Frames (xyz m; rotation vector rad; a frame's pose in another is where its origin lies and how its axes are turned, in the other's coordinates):
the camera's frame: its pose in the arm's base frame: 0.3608 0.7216 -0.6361 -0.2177 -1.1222 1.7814
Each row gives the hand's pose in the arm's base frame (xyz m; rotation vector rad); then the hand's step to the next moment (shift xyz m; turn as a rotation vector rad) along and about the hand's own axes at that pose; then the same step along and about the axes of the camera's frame.
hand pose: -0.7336 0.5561 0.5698 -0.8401 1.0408 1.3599
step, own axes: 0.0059 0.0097 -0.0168 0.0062 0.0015 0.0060
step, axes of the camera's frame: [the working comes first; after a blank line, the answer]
step, axes of the arm's base frame: -0.0117 -0.0130 -0.0103 -0.0014 0.0079 -0.0036

-0.0078 0.0165 0.0087 0.0059 0.0029 -0.0058
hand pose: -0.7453 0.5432 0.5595 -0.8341 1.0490 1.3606
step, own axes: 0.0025 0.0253 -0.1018 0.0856 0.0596 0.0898
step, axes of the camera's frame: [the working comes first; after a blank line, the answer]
step, axes of the arm's base frame: -0.0358 -0.0924 -0.0346 -0.0565 0.1181 -0.0424

-0.0672 0.0578 0.0562 0.1095 0.0576 -0.0603
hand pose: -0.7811 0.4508 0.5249 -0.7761 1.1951 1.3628
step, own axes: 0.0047 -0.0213 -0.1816 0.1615 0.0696 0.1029
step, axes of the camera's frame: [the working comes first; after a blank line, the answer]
step, axes of the arm's base frame: -0.0129 -0.1727 -0.0588 -0.0771 0.1548 -0.1077

-0.1510 0.0691 0.0767 0.1283 0.1173 -0.1062
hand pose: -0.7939 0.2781 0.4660 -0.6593 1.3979 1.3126
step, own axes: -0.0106 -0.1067 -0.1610 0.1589 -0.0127 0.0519
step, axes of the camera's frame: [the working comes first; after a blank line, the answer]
step, axes of the arm's base frame: 0.0487 -0.1793 -0.0539 -0.0181 0.0864 -0.1425

-0.1857 0.0268 0.0472 0.0325 0.1127 -0.1198
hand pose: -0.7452 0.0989 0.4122 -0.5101 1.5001 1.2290
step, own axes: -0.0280 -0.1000 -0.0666 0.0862 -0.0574 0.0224
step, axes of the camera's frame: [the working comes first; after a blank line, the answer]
step, axes of the arm's base frame: 0.0614 -0.1042 -0.0244 0.0293 0.0229 -0.0992

-0.1223 -0.0108 0.0120 -0.0283 0.0552 -0.0859
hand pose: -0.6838 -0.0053 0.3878 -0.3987 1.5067 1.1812
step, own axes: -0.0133 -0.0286 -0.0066 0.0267 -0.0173 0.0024
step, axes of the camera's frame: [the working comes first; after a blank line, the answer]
step, axes of the arm's base frame: 0.0228 -0.0227 -0.0020 0.0062 0.0035 -0.0311

-0.0303 -0.0109 -0.0011 -0.0103 0.0195 -0.0230
